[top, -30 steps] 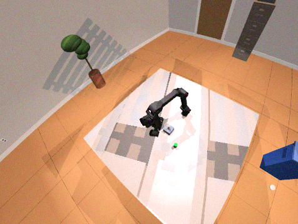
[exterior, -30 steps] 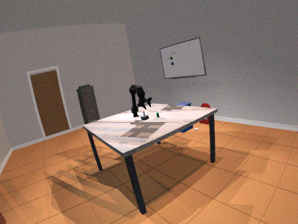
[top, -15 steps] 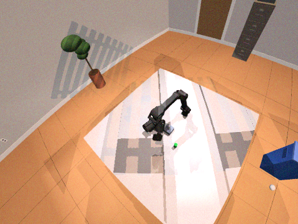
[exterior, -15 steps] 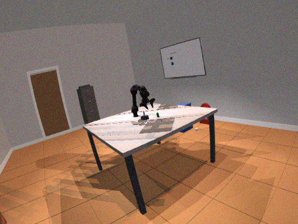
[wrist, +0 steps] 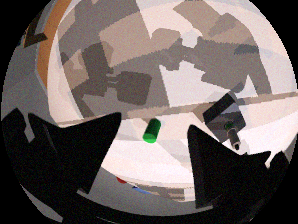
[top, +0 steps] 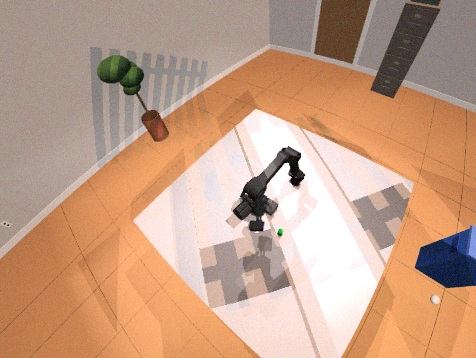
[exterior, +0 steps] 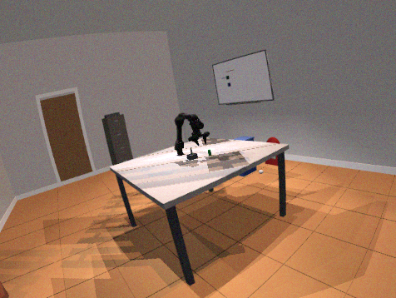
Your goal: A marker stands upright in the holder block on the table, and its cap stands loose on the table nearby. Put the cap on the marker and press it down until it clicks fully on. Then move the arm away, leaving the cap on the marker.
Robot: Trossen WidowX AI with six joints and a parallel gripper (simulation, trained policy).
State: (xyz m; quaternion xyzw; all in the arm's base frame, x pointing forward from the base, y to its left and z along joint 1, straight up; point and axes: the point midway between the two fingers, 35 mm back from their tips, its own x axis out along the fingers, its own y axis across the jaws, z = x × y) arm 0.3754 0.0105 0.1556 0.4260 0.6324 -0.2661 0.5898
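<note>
Now: gripper tip 40 mm past the green cap, 90 mm to the right of it and 100 mm above it. Round my gripper tip: grey holder block 130 mm behind, 40 mm to the right, 100 mm below.
</note>
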